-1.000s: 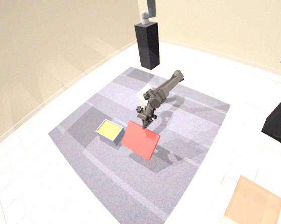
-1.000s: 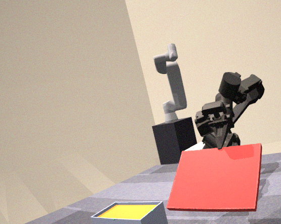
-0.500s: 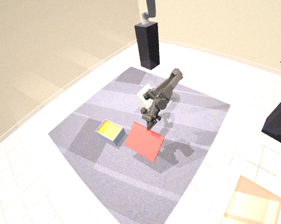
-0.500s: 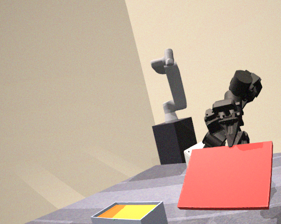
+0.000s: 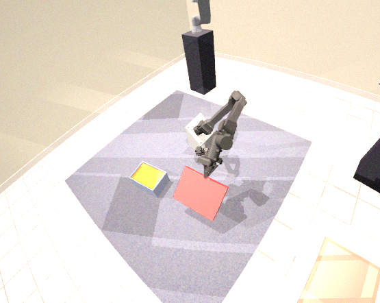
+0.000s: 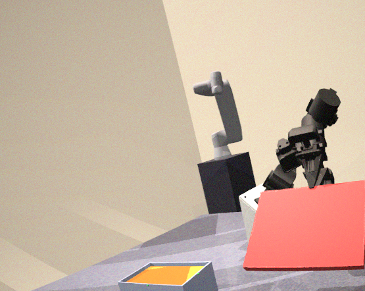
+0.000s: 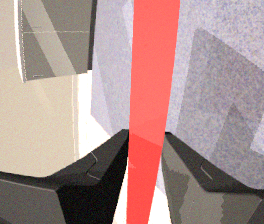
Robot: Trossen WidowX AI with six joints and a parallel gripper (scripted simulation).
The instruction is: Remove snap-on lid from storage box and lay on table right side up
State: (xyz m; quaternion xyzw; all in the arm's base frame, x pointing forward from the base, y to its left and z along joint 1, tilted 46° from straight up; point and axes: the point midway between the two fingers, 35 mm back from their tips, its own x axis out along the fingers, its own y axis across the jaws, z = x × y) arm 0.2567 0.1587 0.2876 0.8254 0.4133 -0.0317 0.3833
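My gripper tip is 60 mm short of the red lid, 50 mm above it and 10 mm to the right of it. The rest, counted from my gripper tip: grey storage box: 340 mm to the right, 190 mm below, 160 mm ahead.
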